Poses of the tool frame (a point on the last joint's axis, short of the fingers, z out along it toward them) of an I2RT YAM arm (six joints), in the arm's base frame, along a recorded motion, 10 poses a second.
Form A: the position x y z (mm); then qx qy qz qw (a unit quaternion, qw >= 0).
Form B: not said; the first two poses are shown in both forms.
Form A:
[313 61 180 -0.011 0.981 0.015 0.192]
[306 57 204 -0.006 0.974 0.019 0.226]
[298 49 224 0.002 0.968 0.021 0.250]
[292 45 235 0.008 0.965 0.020 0.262]
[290 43 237 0.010 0.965 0.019 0.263]
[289 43 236 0.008 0.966 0.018 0.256]
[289 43 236 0.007 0.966 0.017 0.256]
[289 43 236 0.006 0.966 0.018 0.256]
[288 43 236 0.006 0.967 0.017 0.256]
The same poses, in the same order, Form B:
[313 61 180 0.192 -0.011 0.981 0.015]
[306 57 204 0.226 -0.006 0.974 0.019]
[298 49 224 0.250 0.002 0.968 0.021]
[292 45 235 0.262 0.008 0.965 0.020]
[290 43 237 0.263 0.010 0.965 0.019]
[289 43 236 0.256 0.008 0.966 0.018]
[289 43 236 0.256 0.007 0.966 0.017]
[289 43 236 0.256 0.006 0.966 0.018]
[288 43 236 0.256 0.006 0.967 0.017]

